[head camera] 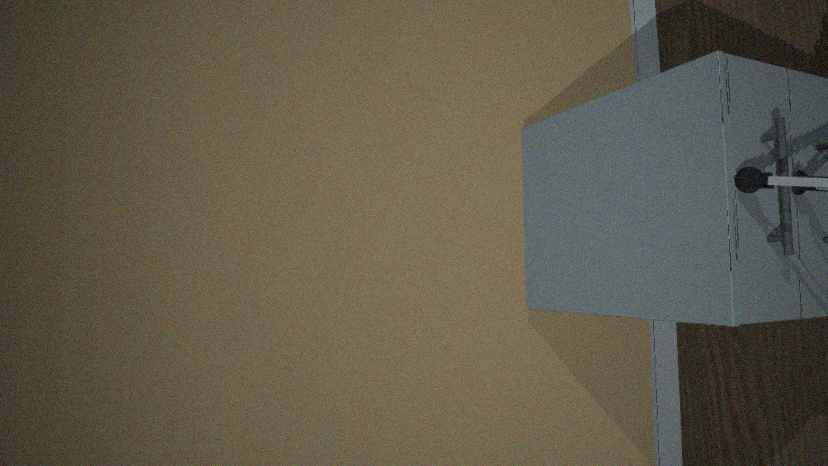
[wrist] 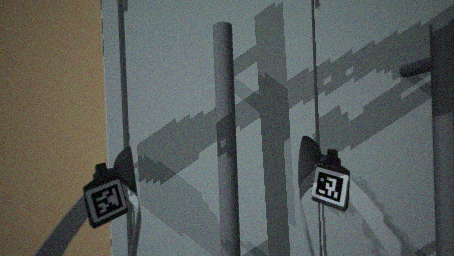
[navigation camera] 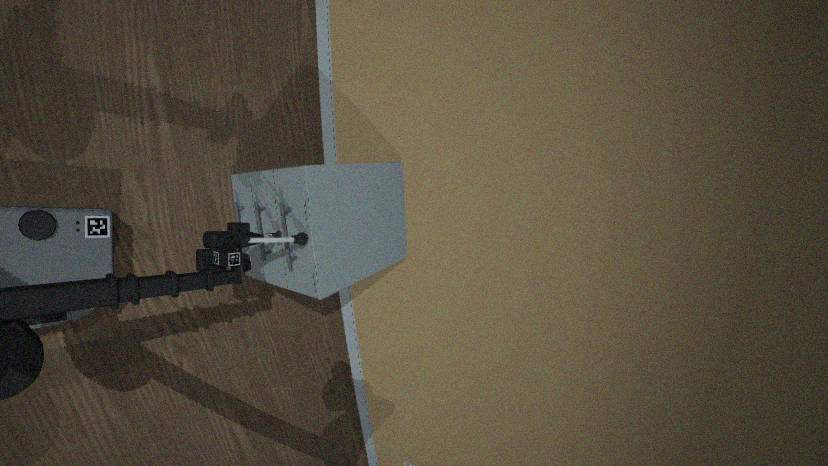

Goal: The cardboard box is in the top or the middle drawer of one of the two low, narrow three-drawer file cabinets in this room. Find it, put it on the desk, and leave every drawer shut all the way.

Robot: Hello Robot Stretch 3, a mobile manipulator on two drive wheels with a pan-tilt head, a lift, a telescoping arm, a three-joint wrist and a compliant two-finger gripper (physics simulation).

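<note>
A grey three-drawer file cabinet point(head camera: 625, 196) point(navigation camera: 359, 214) shows its top and its front. Its top drawer point(head camera: 747, 115) point(navigation camera: 295, 185) point(wrist: 170, 75) and middle drawer point(wrist: 367, 30) look shut. The top drawer's bar handle point(head camera: 787, 237) point(navigation camera: 283, 202) point(wrist: 224, 75) runs between my fingertips in the wrist view. My gripper point(head camera: 776, 181) point(navigation camera: 288, 236) point(wrist: 220, 160) is open, in front of the top drawer, one fingertip on each side of that handle. It holds nothing. Whether the fingertips touch the drawer front is unclear. The cardboard box, the desk and the second cabinet do not show.
The middle drawer's handle point(navigation camera: 259, 219) point(wrist: 442, 175) is beside the gripper's right finger in the wrist view. A tan wall point(head camera: 289, 231) point(navigation camera: 579, 231) with a pale skirting board point(head camera: 666, 393) point(navigation camera: 356, 370) is behind the cabinet. My base point(navigation camera: 63, 248) and arm point(navigation camera: 150, 285) are over the wooden floor point(navigation camera: 173, 191).
</note>
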